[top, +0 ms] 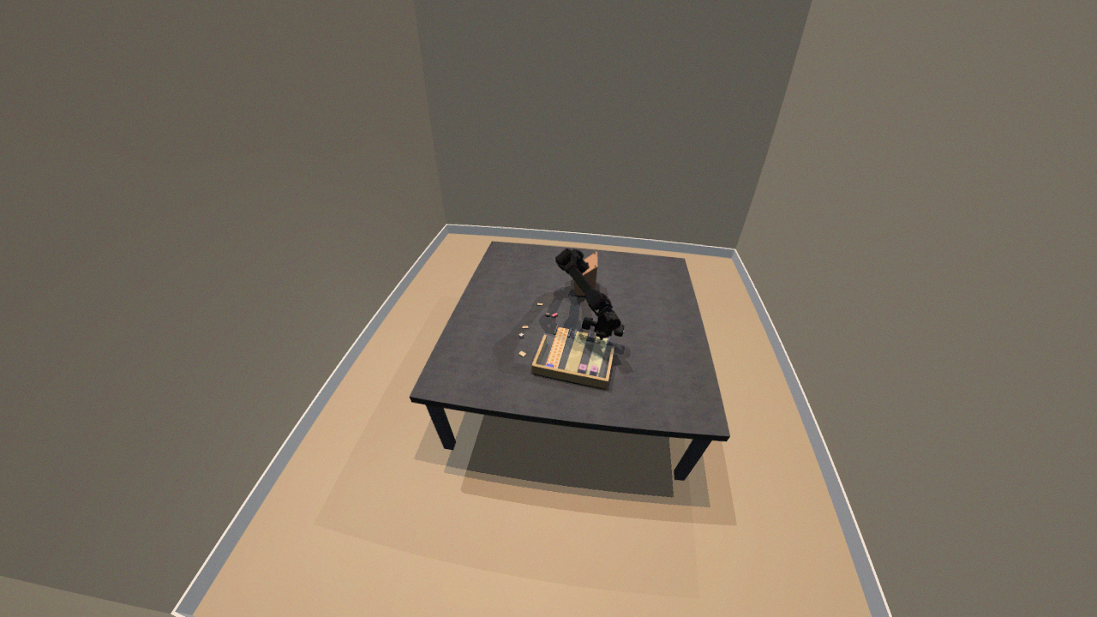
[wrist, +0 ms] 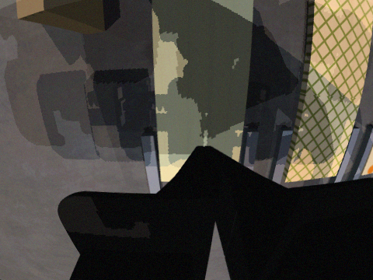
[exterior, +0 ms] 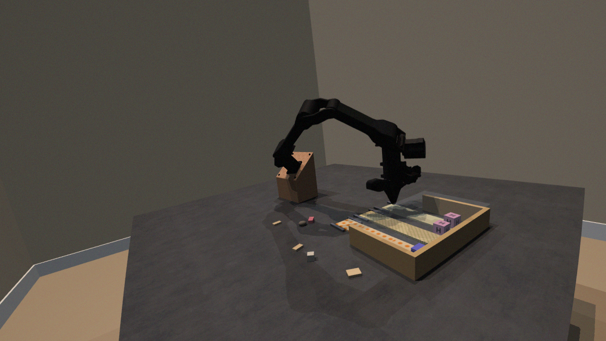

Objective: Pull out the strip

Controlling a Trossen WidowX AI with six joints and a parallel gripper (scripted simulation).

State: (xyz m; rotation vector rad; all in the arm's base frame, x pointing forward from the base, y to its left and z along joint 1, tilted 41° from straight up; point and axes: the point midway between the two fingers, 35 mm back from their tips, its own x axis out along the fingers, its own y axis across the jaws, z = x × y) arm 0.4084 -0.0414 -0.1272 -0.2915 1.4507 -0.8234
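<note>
Right now my gripper tip is 90 mm short of the pale yellow strip, 30 mm to the left of it and 20 mm above it. The rest, counted from my gripper tip: white cube (380 mm to the right, 40 mm behind, 10 mm below); then red bit (210 mm to the right, 190 mm behind, 10 mm below).
</note>
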